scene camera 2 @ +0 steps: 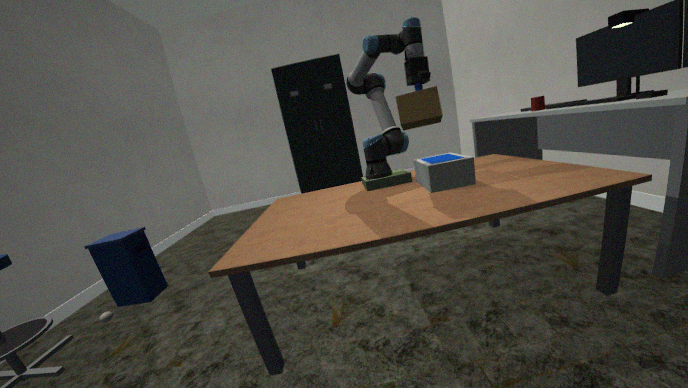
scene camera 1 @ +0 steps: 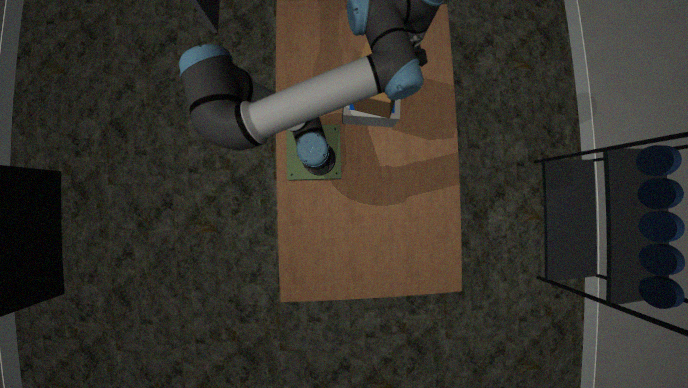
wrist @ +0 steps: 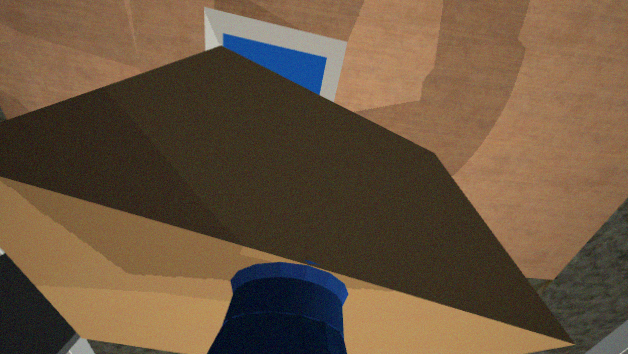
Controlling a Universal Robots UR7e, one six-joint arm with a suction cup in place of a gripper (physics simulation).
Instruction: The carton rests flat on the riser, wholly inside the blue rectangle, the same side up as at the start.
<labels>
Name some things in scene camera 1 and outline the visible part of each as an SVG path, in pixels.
A carton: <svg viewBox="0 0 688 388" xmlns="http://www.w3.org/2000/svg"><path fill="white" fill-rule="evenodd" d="M395 100L390 100L385 92L354 103L353 106L355 111L390 119ZM368 42L365 43L361 58L372 54Z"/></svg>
A grey riser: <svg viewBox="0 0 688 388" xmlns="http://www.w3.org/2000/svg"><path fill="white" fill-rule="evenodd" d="M400 99L395 100L390 119L355 111L353 104L343 107L342 124L394 127L400 120Z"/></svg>
</labels>
